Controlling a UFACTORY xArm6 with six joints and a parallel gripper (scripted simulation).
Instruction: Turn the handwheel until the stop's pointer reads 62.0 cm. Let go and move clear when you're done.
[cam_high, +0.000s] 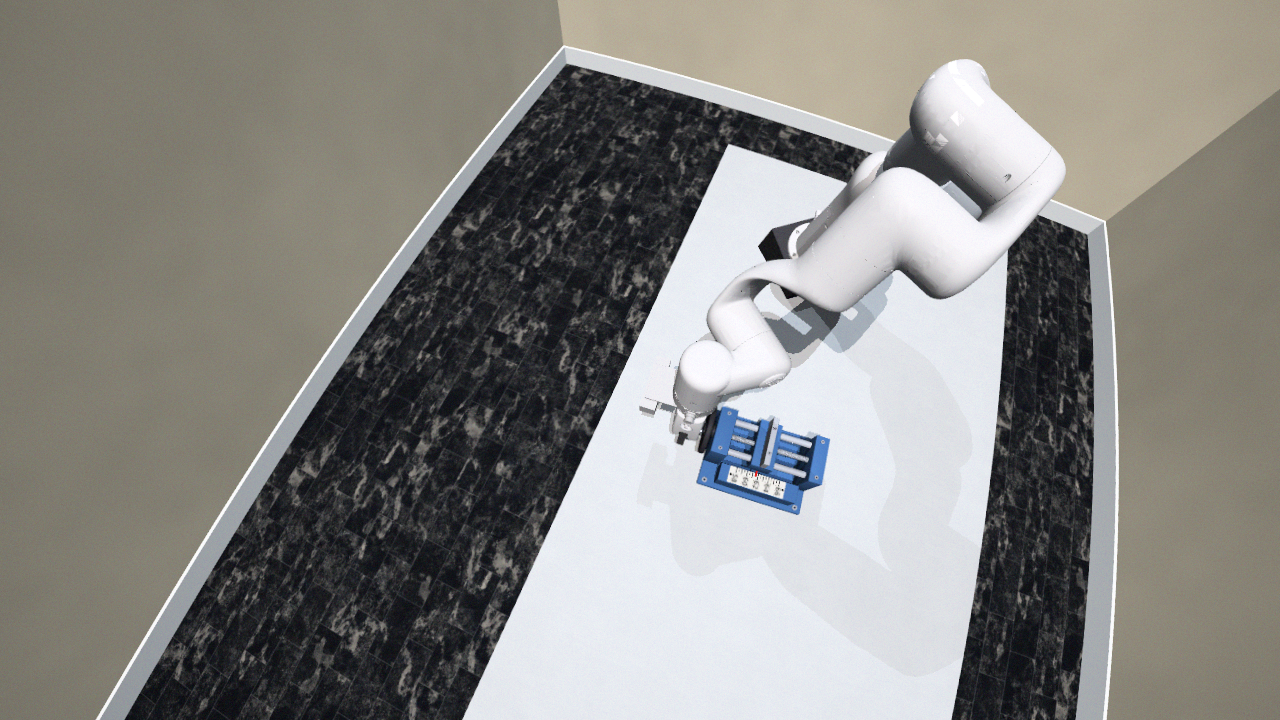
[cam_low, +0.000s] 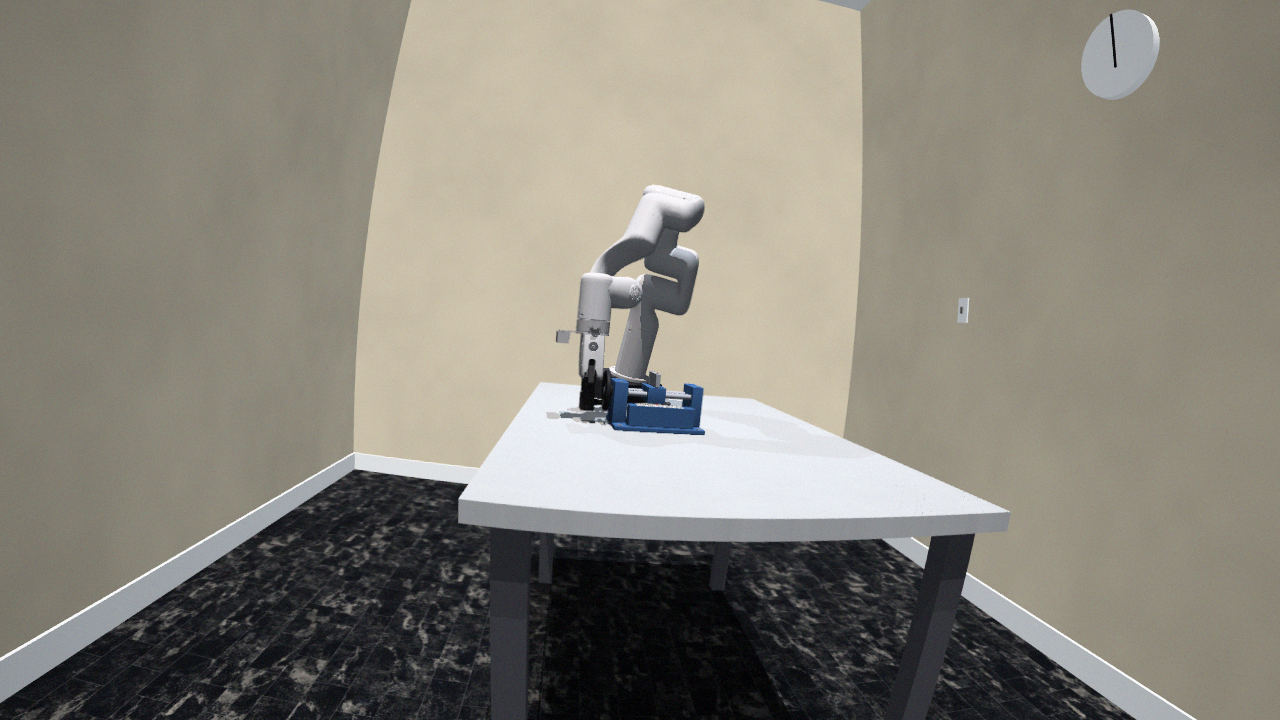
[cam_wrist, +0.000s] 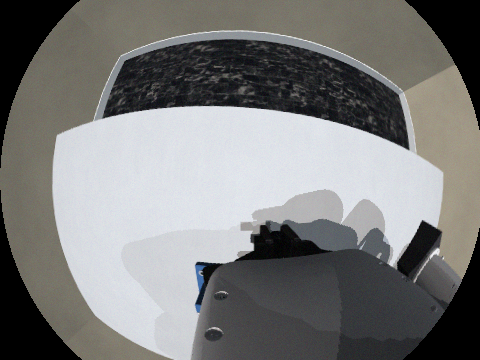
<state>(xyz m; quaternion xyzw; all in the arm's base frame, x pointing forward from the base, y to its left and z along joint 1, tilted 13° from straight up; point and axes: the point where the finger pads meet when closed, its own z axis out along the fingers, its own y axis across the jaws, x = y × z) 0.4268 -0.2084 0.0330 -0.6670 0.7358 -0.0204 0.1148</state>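
The stop is 4 cm ahead of my hand, 15 cm to the left of it and 4 cm above it. Also, from my hand: handwheel (1 cm ahead, 2 cm to the left, 1 cm above).
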